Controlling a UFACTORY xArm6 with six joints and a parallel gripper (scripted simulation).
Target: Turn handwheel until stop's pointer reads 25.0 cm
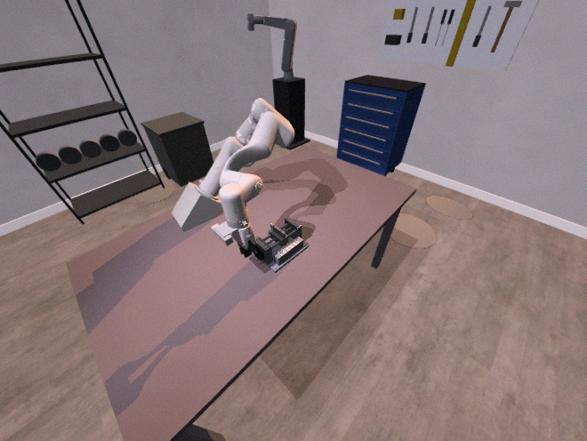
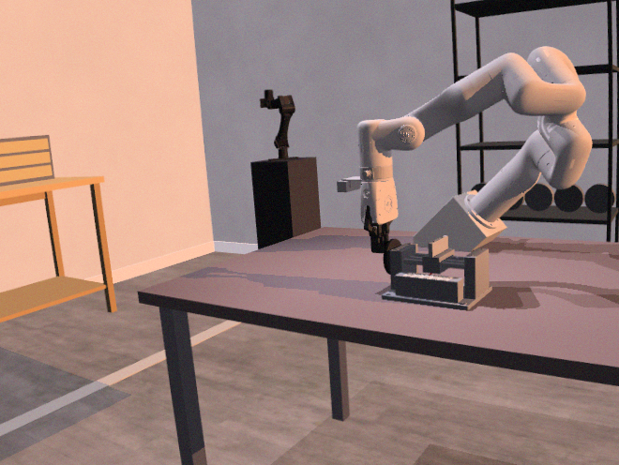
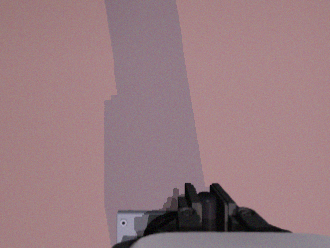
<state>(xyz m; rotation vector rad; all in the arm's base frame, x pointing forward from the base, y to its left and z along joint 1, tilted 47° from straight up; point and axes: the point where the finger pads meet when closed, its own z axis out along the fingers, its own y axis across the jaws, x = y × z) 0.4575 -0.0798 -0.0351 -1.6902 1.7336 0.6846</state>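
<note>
Now: the black handwheel 20 mm to the left of my hand and 10 mm below it. The rest, counted from my hand: sliding stop block: 150 mm to the left, 20 mm ahead, 10 mm below.
</note>
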